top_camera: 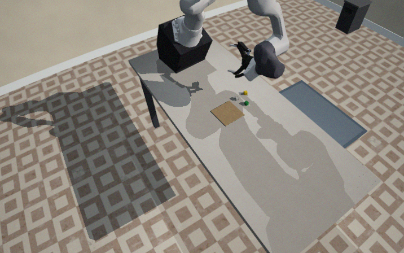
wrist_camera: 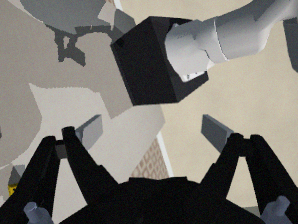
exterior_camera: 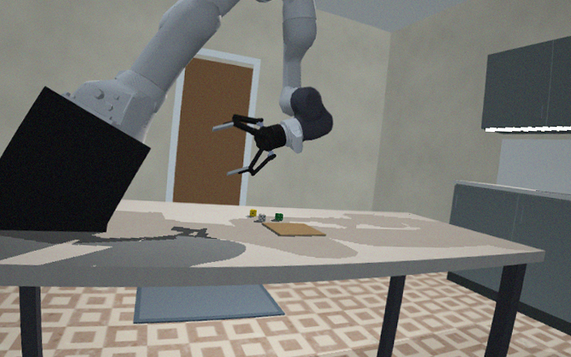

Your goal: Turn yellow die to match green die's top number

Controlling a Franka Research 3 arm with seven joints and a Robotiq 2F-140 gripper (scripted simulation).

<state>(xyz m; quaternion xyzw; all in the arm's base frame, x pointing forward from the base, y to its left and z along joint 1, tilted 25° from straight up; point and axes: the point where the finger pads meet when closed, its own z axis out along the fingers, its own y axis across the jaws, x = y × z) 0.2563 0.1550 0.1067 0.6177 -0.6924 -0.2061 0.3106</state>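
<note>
My hand is 140 mm short of the white die, 20 mm to the left of it and 190 mm above it. From my hand the other things lie so: green die 200 mm ahead, 10 mm to the left, 190 mm below; yellow die 120 mm ahead, 50 mm to the left, 190 mm below; tan mat 220 mm ahead, 120 mm to the right, 200 mm below.
</note>
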